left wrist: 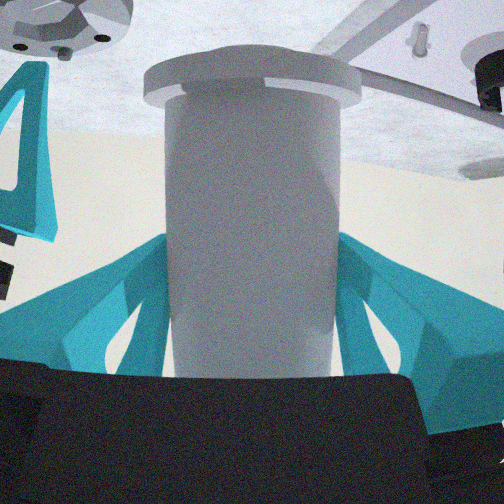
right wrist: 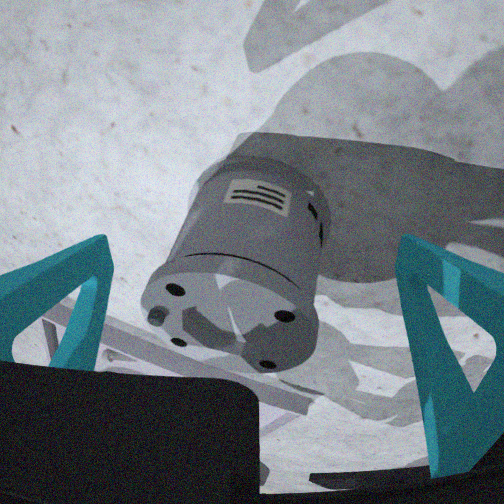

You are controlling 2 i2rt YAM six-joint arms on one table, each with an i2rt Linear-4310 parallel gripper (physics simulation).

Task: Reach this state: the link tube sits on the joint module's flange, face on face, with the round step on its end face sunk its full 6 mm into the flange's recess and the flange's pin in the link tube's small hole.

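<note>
My left gripper is shut on the link tube, a grey cylinder with a wide round collar at its far end. The tube's end face is hidden. The joint module is a grey drum with a label. It lies on its side on the speckled table between the fingers of my right gripper, which is open and does not touch it. Its flange faces the camera and shows a central recess, several dark holes and a pin at its left edge. The flange also shows in the left wrist view, at the top left, apart from the tube.
One teal finger of the right gripper shows at the left edge of the left wrist view. Grey frame bars and a small peg lie beyond the tube at the upper right. Shadows of the arms fall on the table.
</note>
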